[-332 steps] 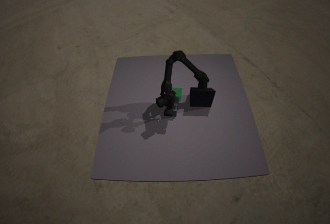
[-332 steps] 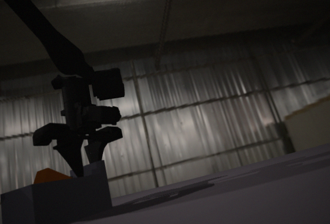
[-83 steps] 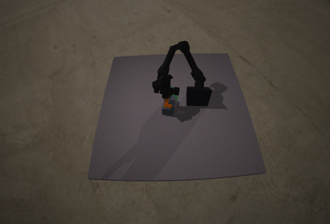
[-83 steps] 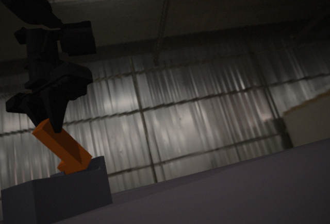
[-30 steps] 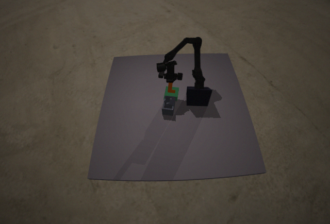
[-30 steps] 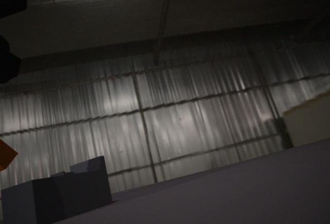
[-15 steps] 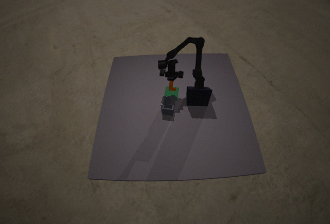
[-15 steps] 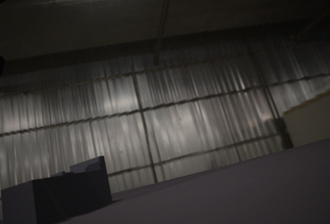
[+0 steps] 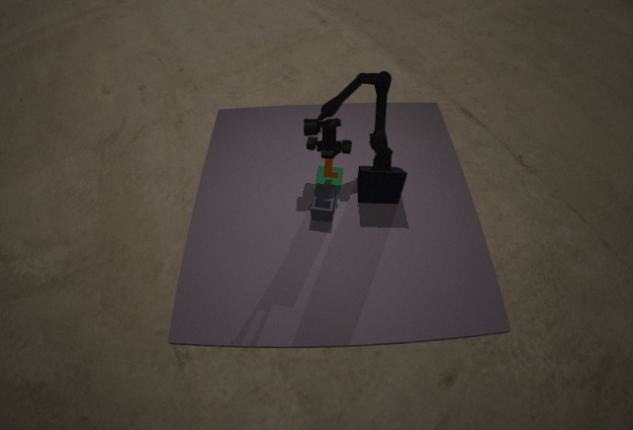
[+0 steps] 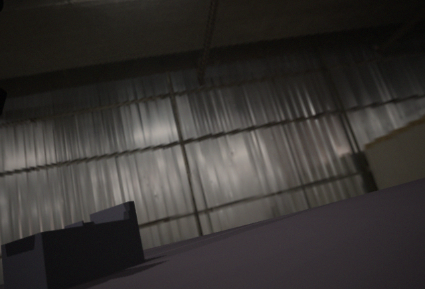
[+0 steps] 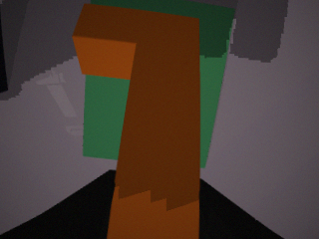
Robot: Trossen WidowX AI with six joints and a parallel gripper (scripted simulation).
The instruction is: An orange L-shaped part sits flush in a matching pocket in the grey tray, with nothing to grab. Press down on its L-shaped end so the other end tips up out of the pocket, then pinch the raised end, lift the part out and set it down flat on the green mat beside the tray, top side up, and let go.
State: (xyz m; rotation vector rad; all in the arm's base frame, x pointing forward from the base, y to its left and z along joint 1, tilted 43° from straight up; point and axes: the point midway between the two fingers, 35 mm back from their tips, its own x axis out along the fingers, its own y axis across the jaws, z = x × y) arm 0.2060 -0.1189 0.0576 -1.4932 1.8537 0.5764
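Right now the green mat is 20 mm to the left of my gripper tip and 140 mm below it. From my gripper tip the other things lie so: orange L-shaped part 10 mm behind, 40 mm to the left, 30 mm below.
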